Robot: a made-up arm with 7 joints. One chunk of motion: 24 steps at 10 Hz.
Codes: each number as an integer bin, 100 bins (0 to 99) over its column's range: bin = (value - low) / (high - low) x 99, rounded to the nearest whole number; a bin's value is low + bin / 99 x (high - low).
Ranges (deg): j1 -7..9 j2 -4..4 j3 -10..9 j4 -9..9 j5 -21..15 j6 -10..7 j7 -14..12
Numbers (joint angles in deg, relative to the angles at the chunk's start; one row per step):
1: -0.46 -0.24 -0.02 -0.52 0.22 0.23 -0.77
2: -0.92 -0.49 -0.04 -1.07 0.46 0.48 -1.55
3: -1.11 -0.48 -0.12 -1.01 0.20 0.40 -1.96
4: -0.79 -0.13 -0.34 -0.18 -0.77 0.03 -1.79
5: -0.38 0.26 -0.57 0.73 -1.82 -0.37 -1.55
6: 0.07 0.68 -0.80 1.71 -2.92 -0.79 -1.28
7: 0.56 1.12 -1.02 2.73 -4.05 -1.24 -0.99
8: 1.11 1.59 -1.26 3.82 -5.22 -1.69 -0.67
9: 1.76 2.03 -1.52 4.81 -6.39 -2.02 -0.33
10: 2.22 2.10 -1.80 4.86 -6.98 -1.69 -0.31
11: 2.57 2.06 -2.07 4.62 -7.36 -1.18 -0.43
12: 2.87 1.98 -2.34 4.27 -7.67 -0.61 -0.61
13: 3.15 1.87 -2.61 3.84 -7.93 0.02 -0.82
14: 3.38 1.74 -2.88 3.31 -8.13 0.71 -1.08
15: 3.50 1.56 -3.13 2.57 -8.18 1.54 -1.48
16: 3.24 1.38 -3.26 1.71 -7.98 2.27 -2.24
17: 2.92 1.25 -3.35 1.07 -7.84 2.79 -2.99
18: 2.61 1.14 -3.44 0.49 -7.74 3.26 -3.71
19: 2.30 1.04 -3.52 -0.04 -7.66 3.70 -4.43
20: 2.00 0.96 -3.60 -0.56 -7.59 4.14 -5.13
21: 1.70 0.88 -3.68 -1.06 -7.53 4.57 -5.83
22: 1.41 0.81 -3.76 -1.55 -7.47 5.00 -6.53
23: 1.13 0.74 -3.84 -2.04 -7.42 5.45 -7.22
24: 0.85 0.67 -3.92 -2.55 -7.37 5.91 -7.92
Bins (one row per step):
1: 40 47 52 47 58 60 50
2: 38 43 52 44 59 61 47
3: 36 44 51 44 58 61 46
4: 38 48 50 49 56 58 46
5: 41 53 49 54 53 56 47
6: 44 58 48 59 50 54 48
7: 47 63 47 65 47 51 50
8: 50 69 46 71 43 48 51
9: 54 75 44 76 40 46 52
10: 57 75 43 76 39 48 52
11: 59 75 41 75 38 51 52
12: 61 74 40 73 37 55 51
13: 63 73 39 71 36 58 50
14: 64 71 37 68 35 62 49
15: 65 69 36 64 35 67 48
16: 63 67 35 59 36 71 45
17: 61 65 35 55 36 74 42
18: 59 64 34 52 36 77 39
19: 58 62 34 49 37 80 36
20: 56 61 33 46 37 82 34
21: 54 60 33 44 37 85 31
22: 52 60 33 41 37 87 28
23: 50 59 32 38 37 90 26
24: 49 58 32 35 37 93 23

